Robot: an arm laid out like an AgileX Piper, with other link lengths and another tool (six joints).
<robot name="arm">
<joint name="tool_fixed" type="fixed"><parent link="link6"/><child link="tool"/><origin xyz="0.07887 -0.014 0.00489" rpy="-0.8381 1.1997 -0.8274"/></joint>
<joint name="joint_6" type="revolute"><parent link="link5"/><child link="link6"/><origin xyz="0.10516 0 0.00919"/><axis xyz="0.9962 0 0.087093"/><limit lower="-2.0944" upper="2.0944"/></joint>
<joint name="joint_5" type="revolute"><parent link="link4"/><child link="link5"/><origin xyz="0 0 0"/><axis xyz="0 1 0"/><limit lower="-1.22" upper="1.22"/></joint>
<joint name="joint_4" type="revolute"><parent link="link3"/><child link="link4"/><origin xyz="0.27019 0 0.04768"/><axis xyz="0.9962 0 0.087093"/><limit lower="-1.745" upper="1.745"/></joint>
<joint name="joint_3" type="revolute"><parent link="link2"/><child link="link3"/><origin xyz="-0.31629 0 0.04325"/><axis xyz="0 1 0"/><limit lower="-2.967" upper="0"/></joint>
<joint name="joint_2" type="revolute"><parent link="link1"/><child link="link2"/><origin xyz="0 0 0"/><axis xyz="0 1 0"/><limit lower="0" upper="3.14"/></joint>
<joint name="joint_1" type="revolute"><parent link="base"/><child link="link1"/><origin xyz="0 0 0.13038"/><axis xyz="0 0 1"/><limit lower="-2.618" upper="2.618"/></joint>
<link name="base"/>
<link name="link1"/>
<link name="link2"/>
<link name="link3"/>
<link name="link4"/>
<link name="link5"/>
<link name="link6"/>
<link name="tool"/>
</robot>
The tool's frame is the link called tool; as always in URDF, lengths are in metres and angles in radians.
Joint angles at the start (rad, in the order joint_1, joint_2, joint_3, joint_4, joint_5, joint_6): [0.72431, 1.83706, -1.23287, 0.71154, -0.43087, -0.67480]
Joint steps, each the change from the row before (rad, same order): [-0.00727, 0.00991, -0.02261, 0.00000, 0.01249, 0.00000]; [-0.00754, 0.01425, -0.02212, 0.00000, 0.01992, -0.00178]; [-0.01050, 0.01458, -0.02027, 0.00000, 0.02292, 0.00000]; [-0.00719, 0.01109, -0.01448, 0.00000, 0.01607, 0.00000]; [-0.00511, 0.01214, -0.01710, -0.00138, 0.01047, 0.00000]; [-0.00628, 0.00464, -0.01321, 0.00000, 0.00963, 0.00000]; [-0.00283, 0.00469, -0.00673, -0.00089, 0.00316, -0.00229]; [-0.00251, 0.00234, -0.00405, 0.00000, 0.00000, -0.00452]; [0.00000, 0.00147, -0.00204, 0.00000, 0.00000, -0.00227]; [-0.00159, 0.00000, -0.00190, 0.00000, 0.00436, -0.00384]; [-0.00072, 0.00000, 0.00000, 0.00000, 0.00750, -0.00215]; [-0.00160, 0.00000, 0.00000, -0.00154, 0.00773, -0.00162]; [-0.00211, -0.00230, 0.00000, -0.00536, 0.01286, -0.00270]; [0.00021, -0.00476, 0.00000, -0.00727, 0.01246, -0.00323]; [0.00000, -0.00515, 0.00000, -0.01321, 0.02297, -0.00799]
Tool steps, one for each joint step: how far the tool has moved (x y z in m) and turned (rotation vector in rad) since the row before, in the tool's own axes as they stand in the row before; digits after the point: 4 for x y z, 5 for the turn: [-0.0017, -0.0023, 0.0049, 0.00080, -0.00213, 0.00461]; [0.0016, -0.0004, 0.0054, -0.00672, 0.00668, 0.00272]; [0.0034, -0.0013, 0.0052, -0.00672, 0.01131, 0.00452]; [0.0027, -0.0008, 0.0038, -0.00507, 0.00840, 0.00309]; [0.0011, -0.0006, 0.0043, -0.00258, 0.00261, 0.00131]; [-0.0010, -0.0025, 0.0025, 0.00075, -0.00054, 0.00310]; [0.0004, -0.0009, 0.0017, 0.00007, 0.00054, -0.00215]; [-0.0001, -0.0014, 0.0010, 0.00215, -0.00083, -0.00404]; [-0.0001, 0.0001, 0.0005, -0.00020, -0.00054, -0.00214]; [-0.0001, -0.0004, 0.0003, -0.00207, 0.00121, -0.00281]; [0.0009, 0.0007, 0.0000, -0.00575, 0.00450, -0.00108]; [0.0010, 0.0003, 0.0000, -0.00554, 0.00450, -0.00186]; [0.0002, 0.0005, -0.0004, -0.00994, 0.00445, -0.00533]; [-0.0017, 0.0012, -0.0009, -0.01171, 0.00073, -0.00752]; [-0.0011, 0.0027, -0.0010, -0.02251, 0.00499, -0.01632]
